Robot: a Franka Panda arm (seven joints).
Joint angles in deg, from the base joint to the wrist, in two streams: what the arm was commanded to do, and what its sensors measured. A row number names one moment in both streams.
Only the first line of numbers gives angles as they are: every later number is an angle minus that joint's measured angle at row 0.
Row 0, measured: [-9.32 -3.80 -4.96 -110.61 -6.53 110.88 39.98]
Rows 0 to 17, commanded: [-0.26 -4.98 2.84 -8.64 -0.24 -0.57 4.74]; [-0.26 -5.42 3.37 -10.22 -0.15 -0.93 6.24]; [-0.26 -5.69 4.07 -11.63 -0.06 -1.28 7.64]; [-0.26 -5.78 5.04 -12.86 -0.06 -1.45 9.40]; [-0.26 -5.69 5.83 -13.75 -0.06 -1.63 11.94]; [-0.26 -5.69 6.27 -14.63 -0.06 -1.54 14.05]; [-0.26 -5.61 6.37 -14.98 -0.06 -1.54 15.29]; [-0.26 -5.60 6.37 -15.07 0.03 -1.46 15.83]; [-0.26 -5.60 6.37 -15.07 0.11 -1.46 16.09]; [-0.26 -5.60 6.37 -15.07 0.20 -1.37 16.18]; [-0.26 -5.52 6.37 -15.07 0.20 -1.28 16.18]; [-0.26 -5.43 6.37 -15.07 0.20 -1.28 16.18]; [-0.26 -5.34 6.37 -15.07 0.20 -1.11 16.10]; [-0.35 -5.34 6.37 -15.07 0.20 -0.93 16.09]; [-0.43 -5.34 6.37 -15.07 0.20 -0.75 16.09]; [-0.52 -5.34 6.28 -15.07 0.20 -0.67 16.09]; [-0.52 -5.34 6.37 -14.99 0.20 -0.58 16.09]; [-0.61 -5.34 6.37 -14.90 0.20 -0.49 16.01]
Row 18, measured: [-0.12 -4.37 5.98 -14.57 0.01 -0.77 15.10]
